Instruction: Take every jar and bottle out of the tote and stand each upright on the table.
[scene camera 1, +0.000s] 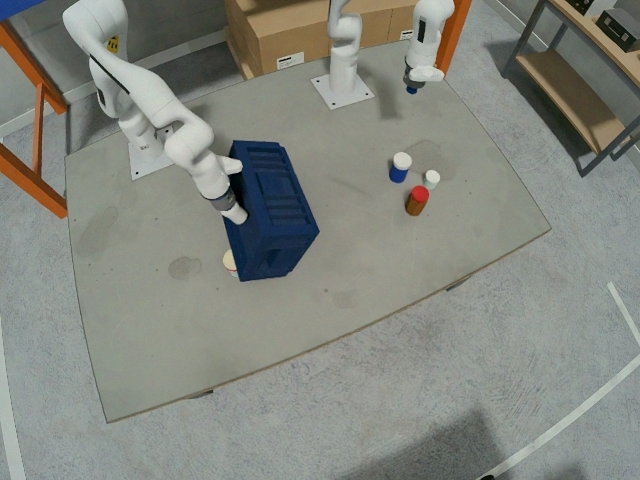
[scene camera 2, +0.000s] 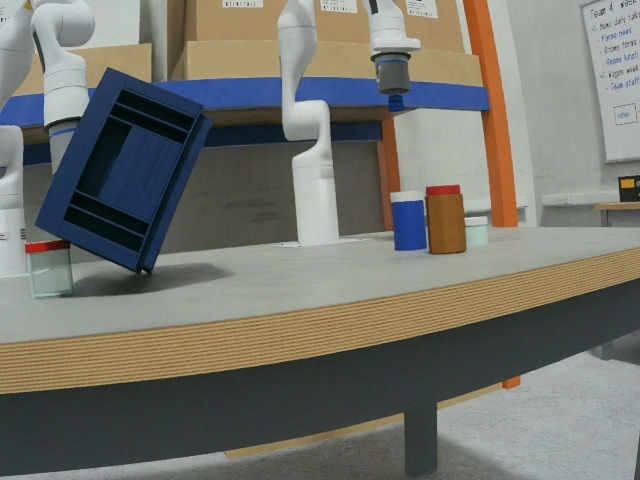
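Seen in the pictures: left hand, its tool point: (scene camera 1: 411, 90) (scene camera 2: 396, 110); left arm's base, origin of its link: (scene camera 1: 342, 87) (scene camera 2: 319, 242); right arm's base, origin of its link: (scene camera 1: 152, 151) (scene camera 2: 10, 275).
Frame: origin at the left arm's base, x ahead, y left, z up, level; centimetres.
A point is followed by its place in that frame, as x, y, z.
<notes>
The blue tote (scene camera 1: 273, 180) {41.2, -40.3, 21.3} (scene camera 2: 144, 165) {57.7, -43.9, 14.0} is steeply tilted, its low edge at the table. My right gripper (scene camera 1: 230, 207) {38.2, -53.0, 12.7} is at the tote's left side in scene camera 1, with a white cylindrical bottle (scene camera 1: 237, 214) {41.0, -51.5, 12.2} on its cup; the tote hides its tip in scene camera 2. A clear jar with a red-rimmed lid (scene camera 1: 229, 261) {50.0, -58.2, 6.8} (scene camera 2: 51, 271) {52.9, -56.3, 3.2} stands by the tote's lower left. A blue jar with white lid (scene camera 1: 399, 170) {44.2, -3.7, 7.1} (scene camera 2: 409, 224) {44.6, -3.3, 4.1}, a brown jar with red lid (scene camera 1: 415, 205) {56.0, -5.2, 6.7} (scene camera 2: 445, 224) {56.4, -4.8, 4.1} and a small pale green jar (scene camera 1: 430, 181) {49.9, 4.9, 4.1} (scene camera 2: 476, 233) {50.5, 5.5, 1.9} stand upright. My left gripper (scene camera 1: 411, 90) (scene camera 2: 395, 103) hangs empty above the table.
The grey table (scene camera 1: 361, 268) {64.3, -26.1, 0.0} (scene camera 2: 310, 284) {66.0, -28.8, 0.0} carries both arm bases. Cardboard boxes (scene camera 1: 289, 31) (scene camera 2: 330, 56) and an orange-posted rack (scene camera 1: 454, 36) (scene camera 2: 498, 129) stand behind it. A shelf unit (scene camera 1: 573, 98) stands at the right in scene camera 1.
</notes>
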